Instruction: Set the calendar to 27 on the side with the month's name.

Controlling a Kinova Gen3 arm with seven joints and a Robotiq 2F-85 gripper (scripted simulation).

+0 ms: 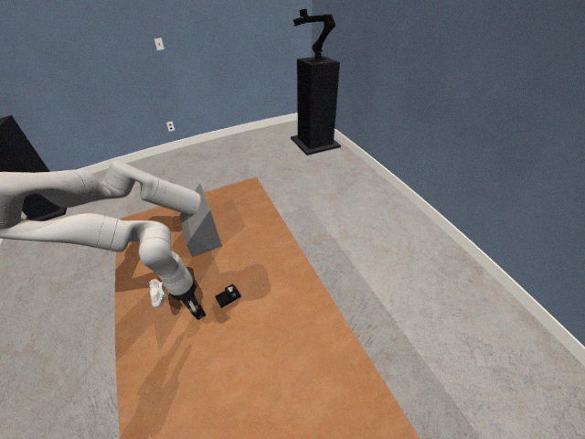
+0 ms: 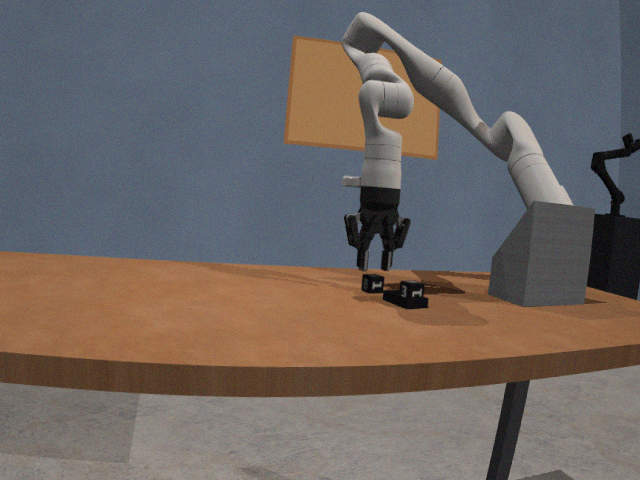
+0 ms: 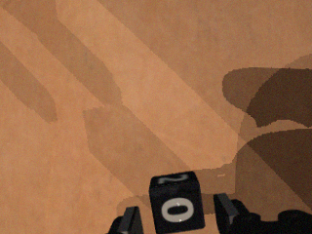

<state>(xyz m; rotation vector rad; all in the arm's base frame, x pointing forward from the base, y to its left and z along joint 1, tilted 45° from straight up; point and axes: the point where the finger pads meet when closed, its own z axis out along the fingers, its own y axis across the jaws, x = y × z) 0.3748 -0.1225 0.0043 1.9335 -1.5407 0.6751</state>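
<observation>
Now: hand 20 mm past the black tray, 110 mm to the right of it and 50 mm above it.
</observation>
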